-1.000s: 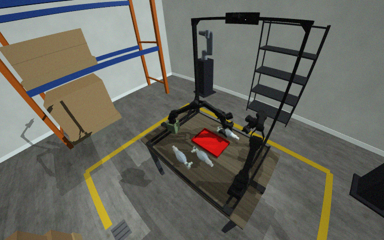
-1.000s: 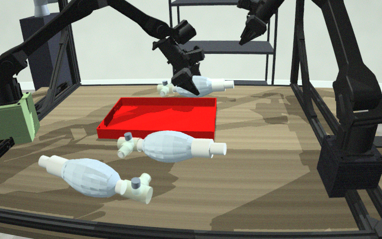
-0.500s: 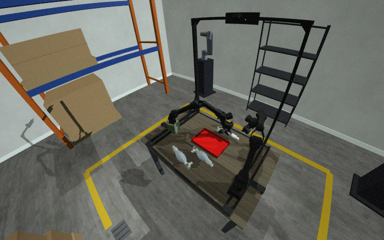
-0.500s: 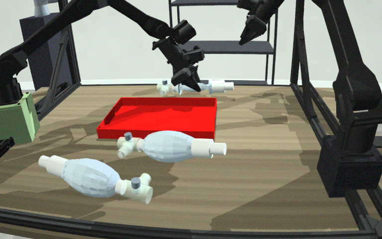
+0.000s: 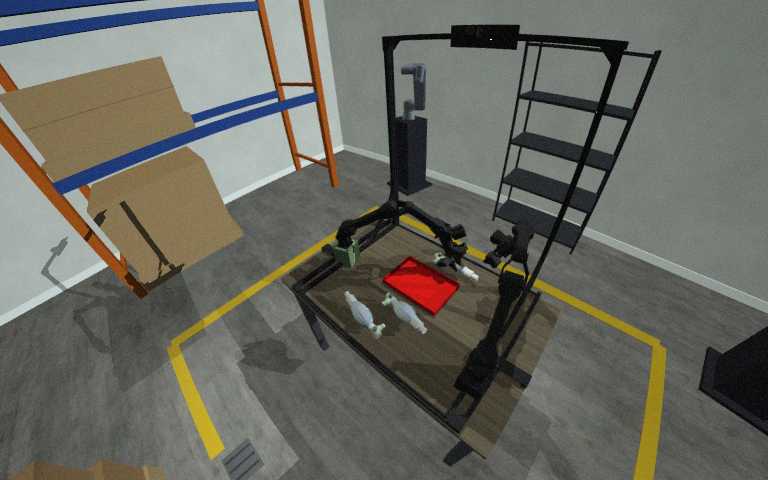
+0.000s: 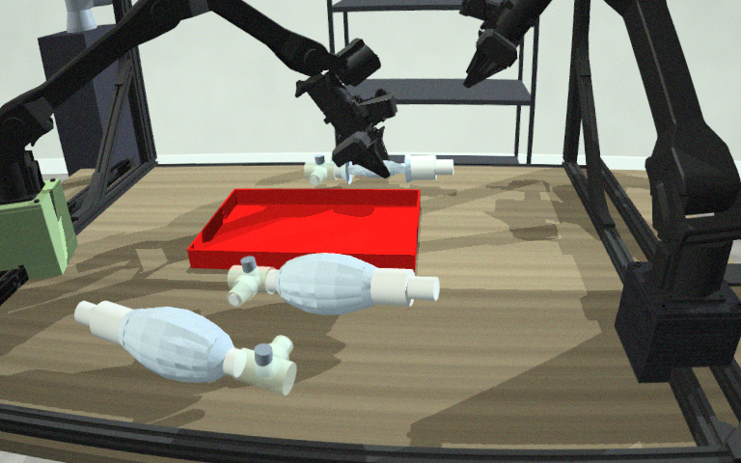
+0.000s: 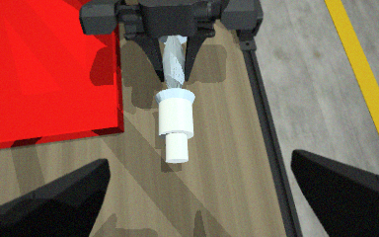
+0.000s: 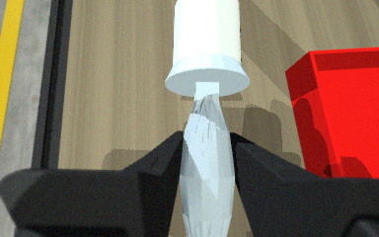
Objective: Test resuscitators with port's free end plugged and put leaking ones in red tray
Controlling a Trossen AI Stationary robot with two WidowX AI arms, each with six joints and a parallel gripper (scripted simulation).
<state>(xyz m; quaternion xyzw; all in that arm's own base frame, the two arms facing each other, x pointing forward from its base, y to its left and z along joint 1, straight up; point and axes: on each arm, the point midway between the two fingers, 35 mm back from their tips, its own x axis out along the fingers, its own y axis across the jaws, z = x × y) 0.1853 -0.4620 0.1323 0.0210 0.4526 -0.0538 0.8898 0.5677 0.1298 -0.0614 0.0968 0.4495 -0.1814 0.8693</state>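
The red tray is 20 cm ahead of my right hand, 5 cm to the right of it and 5 cm below it.
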